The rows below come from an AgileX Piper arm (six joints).
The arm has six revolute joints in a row. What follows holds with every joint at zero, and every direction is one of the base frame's. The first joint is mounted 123 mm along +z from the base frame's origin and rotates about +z. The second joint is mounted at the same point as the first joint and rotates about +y. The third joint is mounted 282.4 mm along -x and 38.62 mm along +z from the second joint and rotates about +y. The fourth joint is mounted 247.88 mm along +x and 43.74 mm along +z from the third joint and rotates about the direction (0.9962, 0, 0.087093). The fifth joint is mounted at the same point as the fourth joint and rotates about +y. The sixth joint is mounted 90.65 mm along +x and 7.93 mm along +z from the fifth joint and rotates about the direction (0.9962, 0, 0.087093). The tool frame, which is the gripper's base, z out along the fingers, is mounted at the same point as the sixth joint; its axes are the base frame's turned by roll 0, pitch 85 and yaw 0 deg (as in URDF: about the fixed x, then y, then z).
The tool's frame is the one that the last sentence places.
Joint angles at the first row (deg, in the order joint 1, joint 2, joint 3, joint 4, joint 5, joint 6):
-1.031 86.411 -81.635 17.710 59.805 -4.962
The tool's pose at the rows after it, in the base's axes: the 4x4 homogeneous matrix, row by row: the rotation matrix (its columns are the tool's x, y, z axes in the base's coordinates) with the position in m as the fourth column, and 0 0 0 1 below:
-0.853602, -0.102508, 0.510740, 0.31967; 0.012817, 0.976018, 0.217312, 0.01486; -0.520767, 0.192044, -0.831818, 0.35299; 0, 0, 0, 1
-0.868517, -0.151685, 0.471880, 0.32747; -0.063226, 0.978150, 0.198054, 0.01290; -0.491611, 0.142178, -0.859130, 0.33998; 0, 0, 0, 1
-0.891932, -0.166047, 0.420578, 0.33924; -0.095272, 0.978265, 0.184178, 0.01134; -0.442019, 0.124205, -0.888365, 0.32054; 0, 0, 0, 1
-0.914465, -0.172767, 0.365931, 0.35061; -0.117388, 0.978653, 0.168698, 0.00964; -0.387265, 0.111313, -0.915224, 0.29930; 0, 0, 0, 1
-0.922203, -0.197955, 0.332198, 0.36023; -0.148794, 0.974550, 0.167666, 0.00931; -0.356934, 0.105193, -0.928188, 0.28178; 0, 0, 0, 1
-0.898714, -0.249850, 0.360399, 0.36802; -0.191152, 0.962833, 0.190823, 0.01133; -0.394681, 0.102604, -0.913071, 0.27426; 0, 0, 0, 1
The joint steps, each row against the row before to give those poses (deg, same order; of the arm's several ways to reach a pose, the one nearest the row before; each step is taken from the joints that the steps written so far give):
0.001 0.320 0.002 -2.465 -0.347 -3.073
-0.001 2.162 0.000 -1.433 0.426 -3.620
0.000 3.284 -0.002 -1.013 0.047 -1.351
0.000 3.481 0.002 -1.109 -0.057 -0.735
-0.001 2.892 0.000 -0.016 -0.784 -1.986
0.001 1.297 0.312 2.107 -3.185 -4.309

